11 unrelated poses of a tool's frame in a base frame.
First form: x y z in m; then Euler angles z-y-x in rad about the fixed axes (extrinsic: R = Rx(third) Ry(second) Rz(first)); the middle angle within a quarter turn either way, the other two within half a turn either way.
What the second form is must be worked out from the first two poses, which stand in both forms.
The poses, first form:
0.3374 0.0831 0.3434 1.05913 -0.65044 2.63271
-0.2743 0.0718 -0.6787 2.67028 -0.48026 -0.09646
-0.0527 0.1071 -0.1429 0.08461 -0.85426 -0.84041
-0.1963 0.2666 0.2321 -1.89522 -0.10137 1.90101
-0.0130 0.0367 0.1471 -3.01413 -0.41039 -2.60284
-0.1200 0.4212 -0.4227 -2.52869 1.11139 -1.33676
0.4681 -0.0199 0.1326 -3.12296 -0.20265 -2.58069
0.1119 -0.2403 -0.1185 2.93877 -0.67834 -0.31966
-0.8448 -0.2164 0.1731 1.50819 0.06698 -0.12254
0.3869 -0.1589 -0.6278 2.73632 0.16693 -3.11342
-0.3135 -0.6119 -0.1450 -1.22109 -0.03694 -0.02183
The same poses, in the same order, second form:
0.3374 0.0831 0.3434 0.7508 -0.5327 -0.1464 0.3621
-0.2743 0.0718 -0.6787 -0.2419 -0.0099 0.9460 0.2154
-0.0527 0.1071 -0.1429 -0.3870 -0.3622 0.2040 0.8231
-0.1963 0.2666 0.2321 0.4982 0.6427 -0.4955 0.3053
-0.0130 0.0367 0.1471 -0.0060 -0.9453 -0.2475 0.2126
-0.1200 0.4212 -0.4227 0.5536 0.3770 0.7343 0.1106
0.4681 -0.0199 0.1326 0.0191 -0.9562 -0.2745 0.0998
0.1119 -0.2403 -0.1185 -0.3420 0.1161 0.9316 0.0416
-0.8448 -0.2164 0.1731 -0.0217 0.0663 0.6815 0.7285
0.3869 -0.1589 -0.6278 -0.1994 0.9763 -0.0030 0.0845
-0.3135 -0.6119 -0.1450 0.0016 -0.0214 -0.5730 0.8193

